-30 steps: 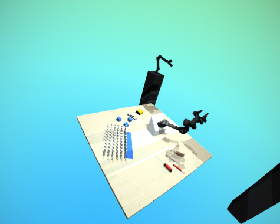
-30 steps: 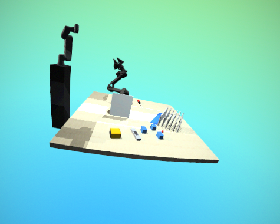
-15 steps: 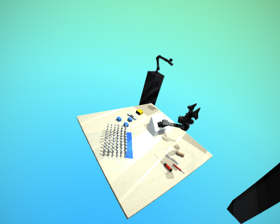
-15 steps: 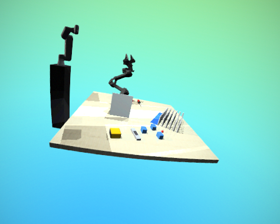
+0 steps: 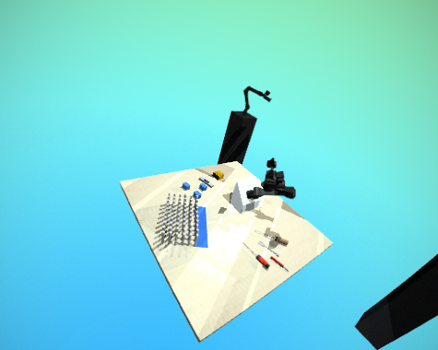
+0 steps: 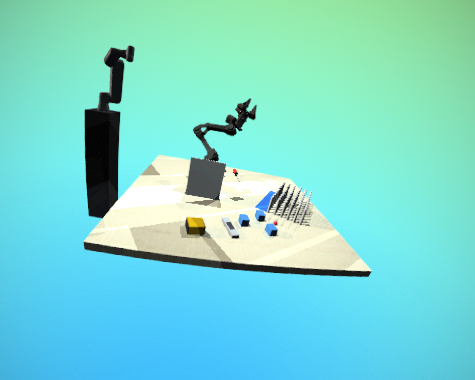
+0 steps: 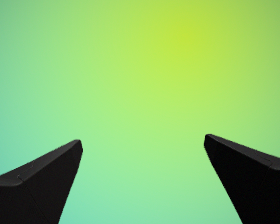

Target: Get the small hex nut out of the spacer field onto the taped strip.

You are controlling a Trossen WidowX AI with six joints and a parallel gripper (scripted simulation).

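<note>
Right now my gripper tip is 620 mm above the grey forked tool, 190 mm to the right of it and 100 mm past it. From my gripper tip the other things lie so: blue taped strip: 620 mm below, 240 mm ahead, 200 mm to the right; then wooden-handled tool: 610 mm below, 170 mm behind, 110 mm to the left; then red tool: 610 mm below, 340 mm to the left, 80 mm behind.
</note>
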